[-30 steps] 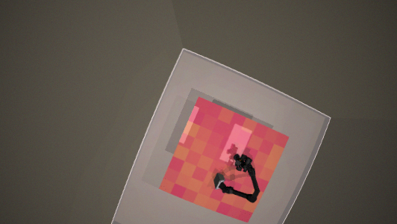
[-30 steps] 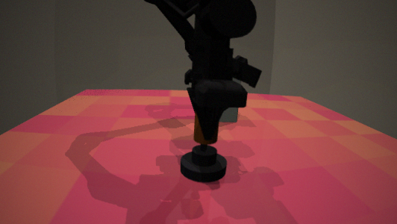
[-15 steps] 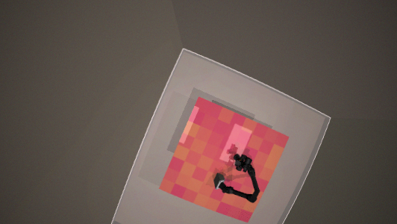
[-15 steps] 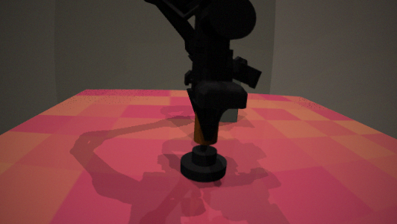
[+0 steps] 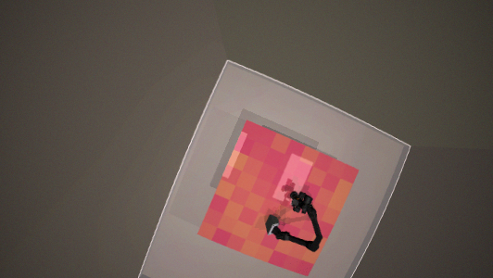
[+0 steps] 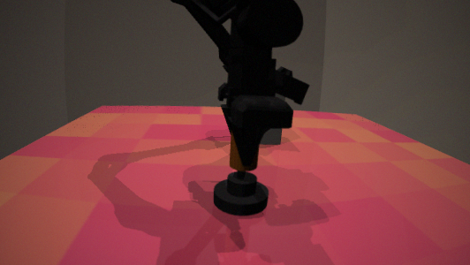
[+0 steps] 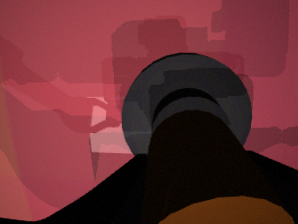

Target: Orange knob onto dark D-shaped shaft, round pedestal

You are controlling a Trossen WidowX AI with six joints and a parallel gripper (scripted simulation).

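Right now my gripper tip is 4 cm above the dark pedestal. Round my gripper tip: orange knob (2 cm above).
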